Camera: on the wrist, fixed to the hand. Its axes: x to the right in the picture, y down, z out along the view.
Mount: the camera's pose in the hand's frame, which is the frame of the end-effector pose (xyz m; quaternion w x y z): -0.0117 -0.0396 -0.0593 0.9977 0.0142 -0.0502 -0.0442
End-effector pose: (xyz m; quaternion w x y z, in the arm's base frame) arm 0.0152 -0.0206 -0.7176 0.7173 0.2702 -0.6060 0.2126
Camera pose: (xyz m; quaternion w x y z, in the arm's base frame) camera 0.0829 -0.0123 -0.7413 0.6908 0.3172 -0.6256 0.1754
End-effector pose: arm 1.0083 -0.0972 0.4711 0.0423 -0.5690 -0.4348 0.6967
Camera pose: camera 1.0443 -0.0461 0.5074 0.0592 -0.5129 -0.4512 0.7279
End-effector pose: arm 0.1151 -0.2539 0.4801 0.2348 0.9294 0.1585 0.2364
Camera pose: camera 0.0676 -0.2040 0.5017 0.2395 0.9355 0.1908 0.1766
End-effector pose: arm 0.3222 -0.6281 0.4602 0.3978 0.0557 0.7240 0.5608
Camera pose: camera 0.3067 -0.6942 0.4355 0.4572 0.0574 0.7128 0.5288
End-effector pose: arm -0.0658 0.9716 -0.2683 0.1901 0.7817 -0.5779 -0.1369
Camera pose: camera -0.0098 1.0013 -0.2336 0.1435 0.8013 -0.5535 -0.1760
